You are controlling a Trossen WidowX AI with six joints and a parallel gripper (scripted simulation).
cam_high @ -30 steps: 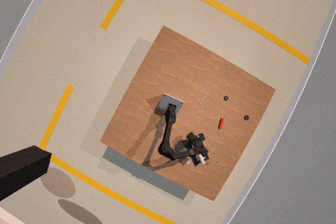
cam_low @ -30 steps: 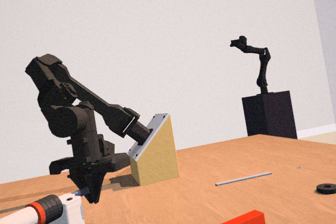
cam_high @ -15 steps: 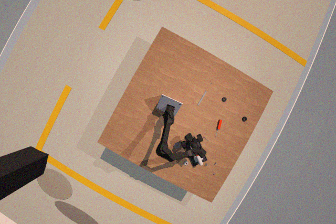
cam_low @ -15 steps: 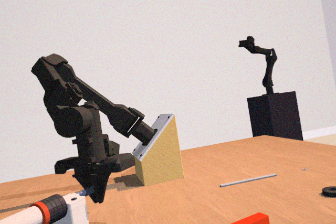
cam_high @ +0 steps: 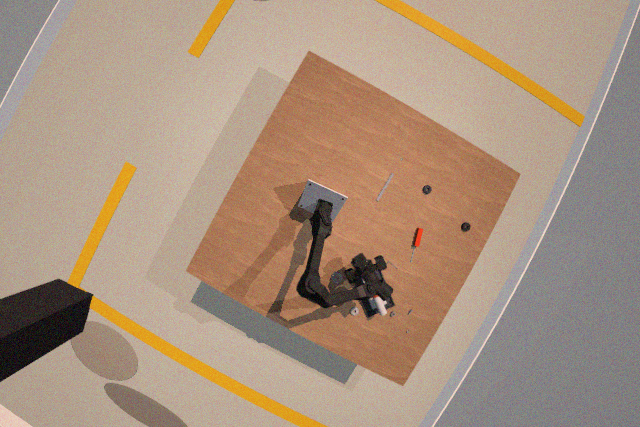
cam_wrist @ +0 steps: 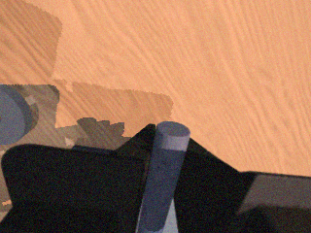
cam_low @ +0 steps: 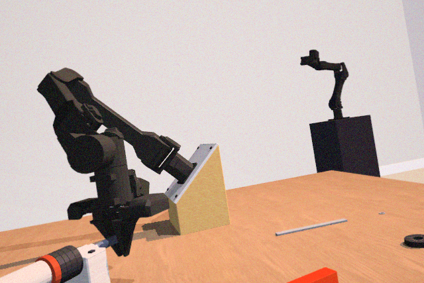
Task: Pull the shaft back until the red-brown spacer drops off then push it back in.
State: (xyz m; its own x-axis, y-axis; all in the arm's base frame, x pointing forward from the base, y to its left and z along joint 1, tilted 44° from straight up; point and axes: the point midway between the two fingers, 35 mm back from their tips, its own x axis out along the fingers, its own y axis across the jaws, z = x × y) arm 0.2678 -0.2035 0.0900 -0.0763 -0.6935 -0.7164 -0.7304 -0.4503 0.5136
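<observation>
The blue-grey shaft is 6 cm to the right of my gripper tip, 5 cm ahead of it and 3 cm above it. The rest, counted from my gripper tip: black collar 10 cm to the right, 10 cm ahead, 3 cm above; then orange-red ring 11 cm to the right, 10 cm ahead, 3 cm above; then black spacer 10 cm to the right, 9 cm ahead, 3 cm above.
</observation>
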